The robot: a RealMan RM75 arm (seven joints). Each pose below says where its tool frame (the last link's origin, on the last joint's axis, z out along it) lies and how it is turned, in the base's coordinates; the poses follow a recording.
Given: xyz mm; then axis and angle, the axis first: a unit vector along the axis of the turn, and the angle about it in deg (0 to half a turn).
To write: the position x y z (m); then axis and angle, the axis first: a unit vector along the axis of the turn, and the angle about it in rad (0 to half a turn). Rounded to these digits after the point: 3 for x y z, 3 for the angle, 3 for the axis.
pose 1, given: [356 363 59 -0.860 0.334 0.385 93.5]
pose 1, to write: [0.356 0.363 0.059 -0.860 0.334 0.385 1.632]
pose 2, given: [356 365 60 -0.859 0.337 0.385 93.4]
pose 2, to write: [0.356 0.365 0.060 -0.859 0.337 0.385 1.630]
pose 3, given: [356 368 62 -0.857 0.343 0.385 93.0]
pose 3, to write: [0.356 0.368 0.062 -0.857 0.343 0.385 1.623]
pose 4, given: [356 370 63 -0.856 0.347 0.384 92.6]
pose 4, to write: [0.356 0.370 0.063 -0.856 0.347 0.384 1.616]
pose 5, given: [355 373 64 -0.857 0.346 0.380 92.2]
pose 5, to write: [0.355 0.373 0.064 -0.858 0.346 0.380 1.609]
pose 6, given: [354 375 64 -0.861 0.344 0.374 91.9]
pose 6, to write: [0.354 0.375 0.064 -0.861 0.344 0.374 1.604]
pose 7, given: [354 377 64 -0.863 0.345 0.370 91.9]
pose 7, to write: [0.354 0.377 0.064 -0.863 0.345 0.370 1.604]
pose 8, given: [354 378 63 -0.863 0.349 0.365 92.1]
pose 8, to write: [0.354 0.378 0.063 -0.863 0.349 0.365 1.607]
